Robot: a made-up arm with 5 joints.
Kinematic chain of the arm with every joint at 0, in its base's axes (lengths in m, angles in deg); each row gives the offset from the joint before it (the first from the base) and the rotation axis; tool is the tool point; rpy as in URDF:
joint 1: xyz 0.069 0 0.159 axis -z
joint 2: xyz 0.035 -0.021 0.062 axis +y
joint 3: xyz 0.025 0 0.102 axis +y
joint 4: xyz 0.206 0 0.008 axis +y
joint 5: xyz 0.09 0.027 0 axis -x
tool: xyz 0 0 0 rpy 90 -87.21 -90
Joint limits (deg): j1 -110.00..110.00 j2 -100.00..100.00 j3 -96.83..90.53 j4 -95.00..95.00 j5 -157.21..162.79
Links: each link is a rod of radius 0.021 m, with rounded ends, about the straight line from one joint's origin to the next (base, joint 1, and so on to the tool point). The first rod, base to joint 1, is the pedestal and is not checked.
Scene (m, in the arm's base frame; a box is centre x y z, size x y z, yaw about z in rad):
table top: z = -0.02
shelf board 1: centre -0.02 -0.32 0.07 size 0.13 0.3 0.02 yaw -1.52
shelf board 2: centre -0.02 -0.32 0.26 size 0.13 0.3 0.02 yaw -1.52
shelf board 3: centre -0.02 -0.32 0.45 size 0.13 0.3 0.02 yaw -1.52
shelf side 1: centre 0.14 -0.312 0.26 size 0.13 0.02 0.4 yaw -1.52
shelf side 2: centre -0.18 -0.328 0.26 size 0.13 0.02 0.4 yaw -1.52
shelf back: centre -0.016 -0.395 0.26 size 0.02 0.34 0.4 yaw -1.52
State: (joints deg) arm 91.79 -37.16 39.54 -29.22 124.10
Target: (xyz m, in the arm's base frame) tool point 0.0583 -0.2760 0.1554
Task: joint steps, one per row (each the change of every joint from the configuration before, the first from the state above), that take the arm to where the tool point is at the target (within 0.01 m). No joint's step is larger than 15 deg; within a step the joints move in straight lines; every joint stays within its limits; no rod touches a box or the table.
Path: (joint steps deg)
1: 0.89 -9.50 9.68 -14.28 0.00
2: 0.88 -9.50 9.69 -14.29 0.00
3: 0.89 -9.51 9.68 -14.28 0.00
4: 0.89 -9.50 9.68 -14.28 0.00
5: 0.35 12.20 2.46 -1.59 0.00
6: 0.35 12.21 2.45 -1.59 0.00
7: 0.35 12.20 2.45 -1.59 0.00
8: 0.35 12.20 2.45 -1.59 0.00
9: 0.35 12.21 2.45 -1.60 0.00
10: -0.72 0.44 -6.98 14.58 0.00
11: -0.73 0.44 -6.98 14.57 0.00
12: -0.72 0.44 -6.98 14.57 0.00
13: -0.73 0.44 -6.98 14.57 0.00
14: -0.73 0.45 -6.98 14.57 0.00

